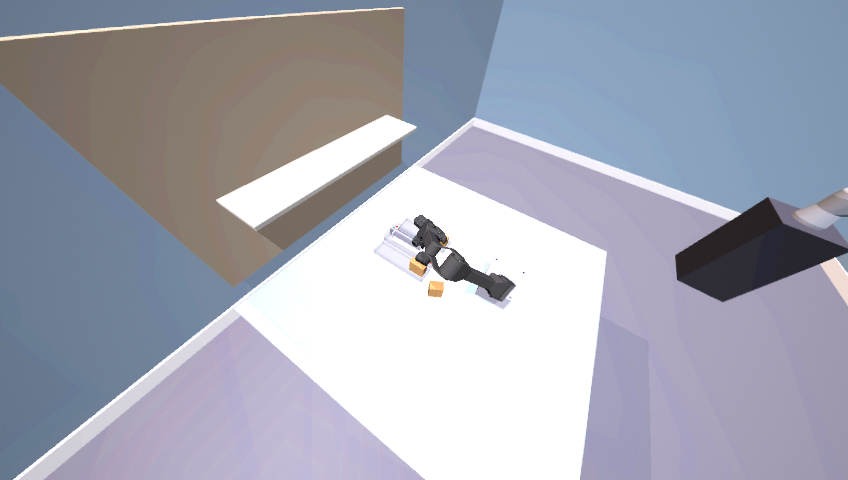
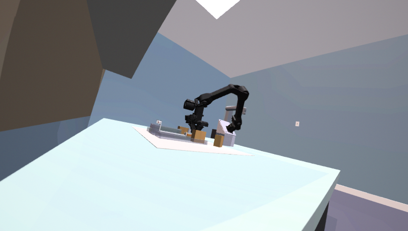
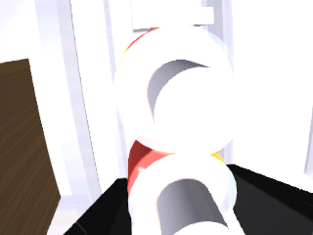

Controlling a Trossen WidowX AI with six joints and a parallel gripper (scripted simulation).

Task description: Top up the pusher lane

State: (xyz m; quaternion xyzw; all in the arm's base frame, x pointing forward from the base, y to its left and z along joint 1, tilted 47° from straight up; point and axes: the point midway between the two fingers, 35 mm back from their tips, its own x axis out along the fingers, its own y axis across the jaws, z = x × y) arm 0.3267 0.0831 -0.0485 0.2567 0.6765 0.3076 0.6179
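My gripper tip is now 140 mm short of the lane, 20 mm to the left of it and 10 mm above it. The rest, counted from my gripper tip: white plate (150 mm ahead, 20 mm to the right, 20 mm above); wall shelf (500 mm ahead, 20 mm to the left, 340 mm above).
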